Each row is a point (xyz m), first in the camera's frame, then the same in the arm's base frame.
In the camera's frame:
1: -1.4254 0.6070 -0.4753
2: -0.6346 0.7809 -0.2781
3: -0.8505 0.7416 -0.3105
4: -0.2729 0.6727 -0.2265
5: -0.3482 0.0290 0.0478
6: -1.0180 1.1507 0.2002
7: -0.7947 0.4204 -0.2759
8: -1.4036 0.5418 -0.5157
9: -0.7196 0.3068 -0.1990
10: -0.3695 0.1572 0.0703
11: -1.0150 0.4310 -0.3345
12: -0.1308 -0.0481 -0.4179
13: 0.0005 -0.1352 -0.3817
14: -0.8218 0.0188 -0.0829
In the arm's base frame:
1: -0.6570 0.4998 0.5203
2: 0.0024 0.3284 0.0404
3: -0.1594 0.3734 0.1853
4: 0.1829 0.1046 -0.2097
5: -0.0084 -0.5387 0.0018
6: 0.2897 0.5651 0.6519
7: -0.2696 0.0662 0.1538
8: -0.7045 0.4538 0.4758
9: -0.2354 -0.0858 0.1409
10: 0.0598 -0.4314 0.0366
11: -0.4256 0.1662 0.2871
12: -0.2308 -0.4789 -0.4641
13: -0.1783 -0.6084 -0.5453
14: -0.3636 -0.3502 0.2842

